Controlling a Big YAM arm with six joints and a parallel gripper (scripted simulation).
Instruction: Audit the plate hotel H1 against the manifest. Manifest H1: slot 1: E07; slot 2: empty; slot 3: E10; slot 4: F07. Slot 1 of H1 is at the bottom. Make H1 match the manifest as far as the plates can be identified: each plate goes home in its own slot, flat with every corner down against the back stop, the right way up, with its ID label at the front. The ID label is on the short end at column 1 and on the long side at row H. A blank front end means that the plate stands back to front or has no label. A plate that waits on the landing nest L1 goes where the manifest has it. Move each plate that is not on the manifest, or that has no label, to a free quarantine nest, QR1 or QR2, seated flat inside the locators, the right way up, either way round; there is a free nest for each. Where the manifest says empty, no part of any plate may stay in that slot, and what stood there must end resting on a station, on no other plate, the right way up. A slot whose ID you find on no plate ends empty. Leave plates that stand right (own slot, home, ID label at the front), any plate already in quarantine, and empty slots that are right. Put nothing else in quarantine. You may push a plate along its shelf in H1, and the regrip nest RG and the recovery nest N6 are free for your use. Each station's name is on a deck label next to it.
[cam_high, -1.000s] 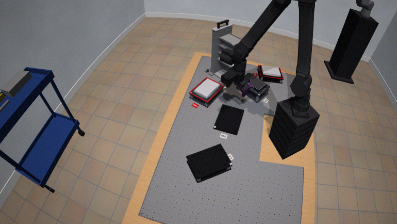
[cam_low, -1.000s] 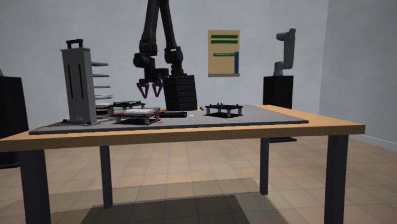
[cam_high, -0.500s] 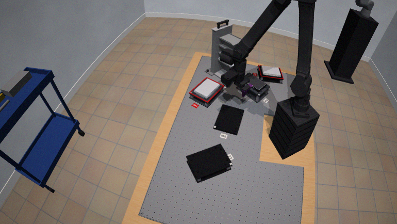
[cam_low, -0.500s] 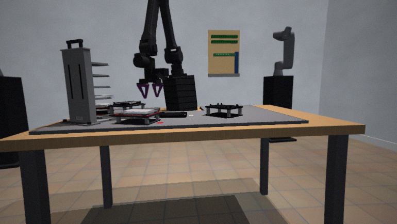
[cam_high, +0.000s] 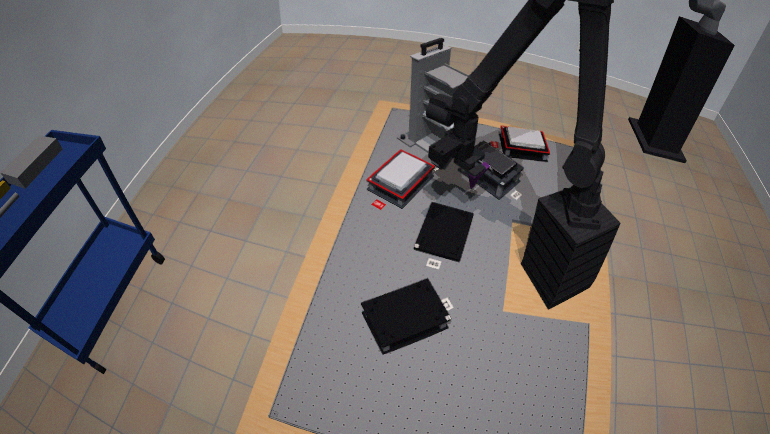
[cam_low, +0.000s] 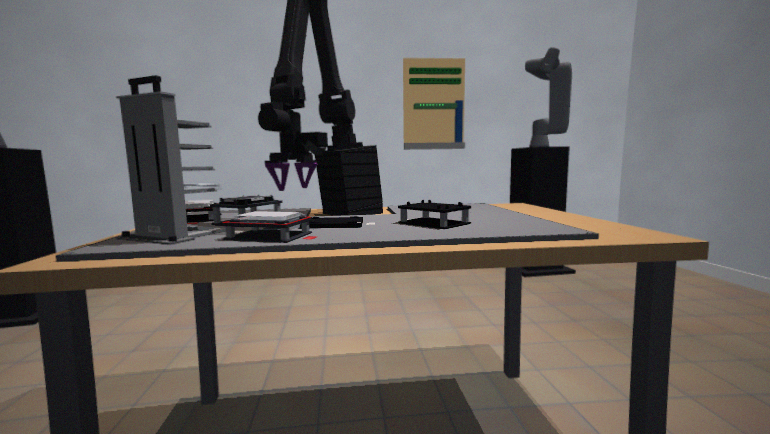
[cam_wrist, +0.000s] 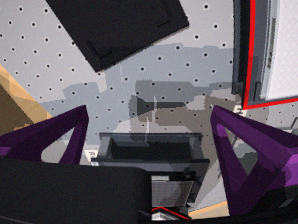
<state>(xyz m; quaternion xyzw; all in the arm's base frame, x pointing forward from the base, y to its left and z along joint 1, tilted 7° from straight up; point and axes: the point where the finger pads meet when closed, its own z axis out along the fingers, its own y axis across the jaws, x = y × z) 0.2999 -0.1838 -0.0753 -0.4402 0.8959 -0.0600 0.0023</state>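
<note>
My gripper is now 140 mm to the left of the dark plate, 110 mm past it and 40 mm above it. From my hand the other things lie so: H1 deck label: 140 mm to the right, 110 mm below, 60 mm ahead; regrip nest: 140 mm to the right, 110 mm behind, 50 mm below; red-rimmed quarantine nest: 160 mm ahead, 70 mm below, 60 mm to the right.
</note>
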